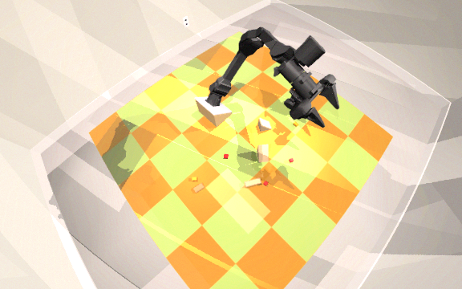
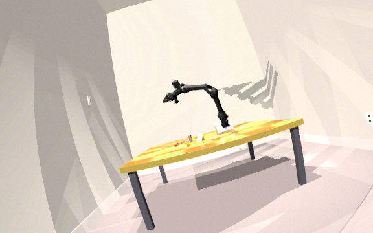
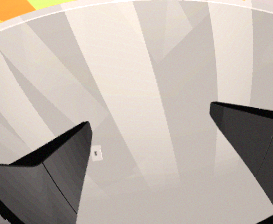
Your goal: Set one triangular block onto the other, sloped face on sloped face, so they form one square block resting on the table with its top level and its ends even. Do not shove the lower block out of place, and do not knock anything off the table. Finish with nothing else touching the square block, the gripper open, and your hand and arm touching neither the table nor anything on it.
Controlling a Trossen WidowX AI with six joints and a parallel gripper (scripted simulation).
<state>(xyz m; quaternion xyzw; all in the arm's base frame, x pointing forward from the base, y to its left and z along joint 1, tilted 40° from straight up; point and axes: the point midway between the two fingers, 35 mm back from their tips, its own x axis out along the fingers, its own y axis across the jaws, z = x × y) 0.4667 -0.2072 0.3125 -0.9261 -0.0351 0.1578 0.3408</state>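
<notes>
My gripper tip is now 15 cm past the tan triangular block, 6 cm to the left of it and 40 cm above it. The rest, counted from my gripper tip: flat tan piece 26 cm behind, 40 cm to the right, 41 cm below.
</notes>
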